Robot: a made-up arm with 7 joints.
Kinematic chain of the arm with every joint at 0, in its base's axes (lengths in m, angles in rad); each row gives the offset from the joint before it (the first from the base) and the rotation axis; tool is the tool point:
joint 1: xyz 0 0 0.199 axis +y
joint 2: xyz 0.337 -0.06 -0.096 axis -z
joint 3: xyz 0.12 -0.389 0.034 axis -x
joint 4: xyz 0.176 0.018 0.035 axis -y
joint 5: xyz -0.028 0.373 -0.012 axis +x
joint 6: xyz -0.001 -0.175 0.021 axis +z
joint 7: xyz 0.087 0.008 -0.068 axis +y
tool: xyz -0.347 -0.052 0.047
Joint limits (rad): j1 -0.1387..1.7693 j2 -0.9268..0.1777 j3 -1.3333..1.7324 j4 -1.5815..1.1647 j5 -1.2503..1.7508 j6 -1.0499..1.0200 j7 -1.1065..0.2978
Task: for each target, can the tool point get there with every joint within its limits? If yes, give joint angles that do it. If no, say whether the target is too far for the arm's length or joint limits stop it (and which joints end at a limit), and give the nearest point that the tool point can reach.
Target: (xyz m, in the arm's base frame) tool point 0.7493 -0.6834 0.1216
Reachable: yes | joints 0.4504 0.0390 -1.0072 -1.0942 -0.9764 0.4954 -0.1703
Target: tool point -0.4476 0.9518 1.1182
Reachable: no: joint limits stop it (at a limit: joint 1, joint 2, joint 5, joint 6, joint 7) | nearest point 0.2746 0.3862 0.6294 | short by 1.039 m
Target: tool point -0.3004 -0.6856 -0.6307
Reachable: yes | joints 1.3192 -0.1851 1.4153 0.7199 1.2683 0.1555 -0.2106
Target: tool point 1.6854 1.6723 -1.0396
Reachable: no: too far | nearest point 0.8972 0.3359 -0.4603 | short by 1.656 m
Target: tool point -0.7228 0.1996 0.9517
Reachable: no: joint limits stop it (at a limit: joint 1, joint 2, joint 5, joint 6) | nearest point -0.4873 0.1368 0.1452 | short by 0.843 m
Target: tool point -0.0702 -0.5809 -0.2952
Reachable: yes | joints 1.2702 -0.0723 1.5008 0.7357 -0.4783 0.0512 -0.2708
